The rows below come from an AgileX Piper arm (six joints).
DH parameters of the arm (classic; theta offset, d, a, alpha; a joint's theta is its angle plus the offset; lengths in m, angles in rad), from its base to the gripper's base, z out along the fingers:
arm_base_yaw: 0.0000 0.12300 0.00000 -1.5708
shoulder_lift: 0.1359 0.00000 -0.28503 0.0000
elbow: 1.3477 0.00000 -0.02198 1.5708
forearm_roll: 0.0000 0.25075 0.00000 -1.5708
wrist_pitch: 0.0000 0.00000 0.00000 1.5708
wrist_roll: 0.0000 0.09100 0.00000 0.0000
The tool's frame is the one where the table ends.
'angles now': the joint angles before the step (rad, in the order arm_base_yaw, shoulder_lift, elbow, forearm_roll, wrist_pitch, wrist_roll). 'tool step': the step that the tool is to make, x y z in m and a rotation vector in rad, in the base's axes. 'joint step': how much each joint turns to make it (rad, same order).
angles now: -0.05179, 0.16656, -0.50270, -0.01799, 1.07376, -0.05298
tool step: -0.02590, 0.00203, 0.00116, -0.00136, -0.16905, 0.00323
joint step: -0.00091, -0.16889, 0.00002, 0.00851, -0.00002, 0.00002
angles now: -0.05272, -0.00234, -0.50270, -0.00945, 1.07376, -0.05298
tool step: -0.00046, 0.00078, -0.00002, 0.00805, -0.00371, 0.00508
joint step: 0.00002, -0.00326, -0.00001, 0.00944, -0.00001, 0.00047
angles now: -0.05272, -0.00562, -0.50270, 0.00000, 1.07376, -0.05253
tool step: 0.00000, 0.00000, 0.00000, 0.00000, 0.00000, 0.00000
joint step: 0.00000, 0.00000, 0.00000, 0.00000, 0.00000, 0.00000
